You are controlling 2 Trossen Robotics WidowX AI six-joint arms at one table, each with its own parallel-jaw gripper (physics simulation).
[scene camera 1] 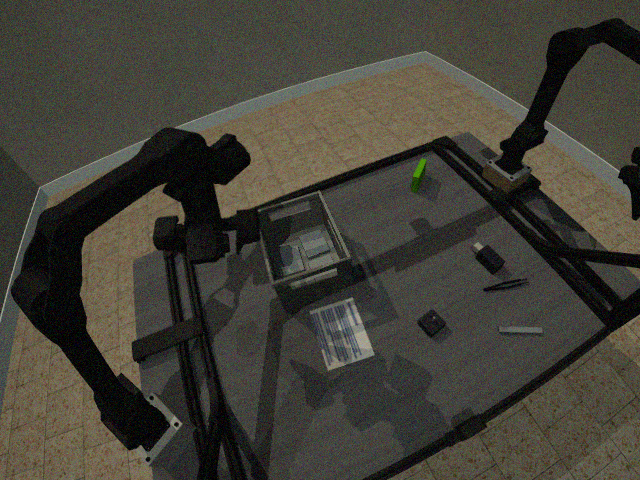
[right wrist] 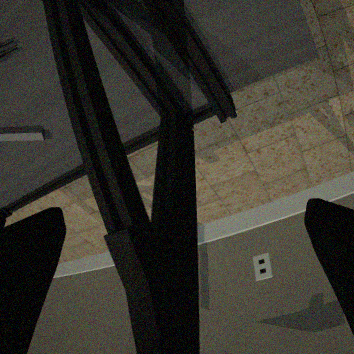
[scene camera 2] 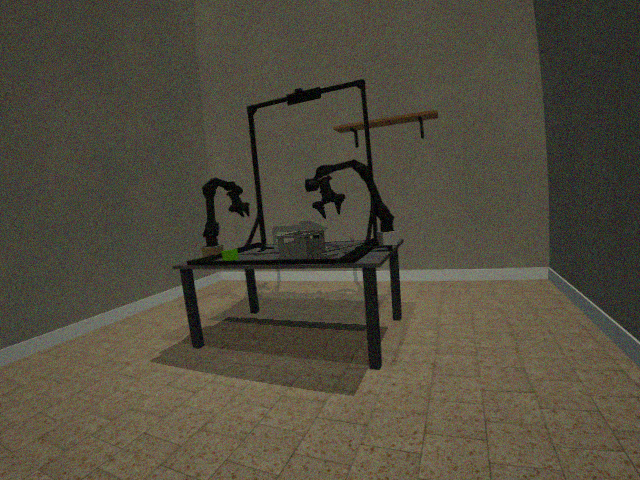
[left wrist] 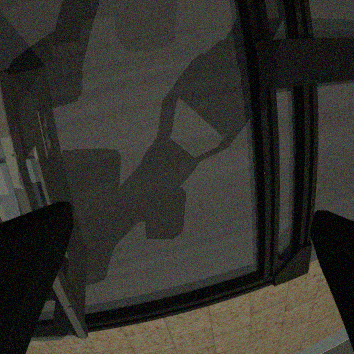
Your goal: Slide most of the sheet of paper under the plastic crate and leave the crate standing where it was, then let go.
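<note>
The clear plastic crate [scene camera 1: 338, 235] [scene camera 2: 301, 244] [left wrist: 70, 307] stands upright at the table's far side, with flat pale pieces showing inside. The sheet of paper [scene camera 1: 342, 333], white with blue stripes, lies flat on the table in front of the crate; its four corners show, and its far edge is close to the crate's near wall. My left gripper [scene camera 2: 331, 214] [left wrist: 195, 220] is open and empty, above the table near the crate, with the crate at the left of its wrist view. My right gripper [scene camera 2: 243, 212] [right wrist: 186, 216] is open and empty, raised far from crate and paper.
A green block [scene camera 1: 419, 175] [scene camera 2: 230, 254] stands near the far edge. Right of the paper lie a small black box [scene camera 1: 431, 322], a black stick with a pale end [scene camera 1: 489, 258], black tweezers [scene camera 1: 505, 284] and a grey bar [scene camera 1: 520, 330] [right wrist: 22, 136]. Black rails frame the table.
</note>
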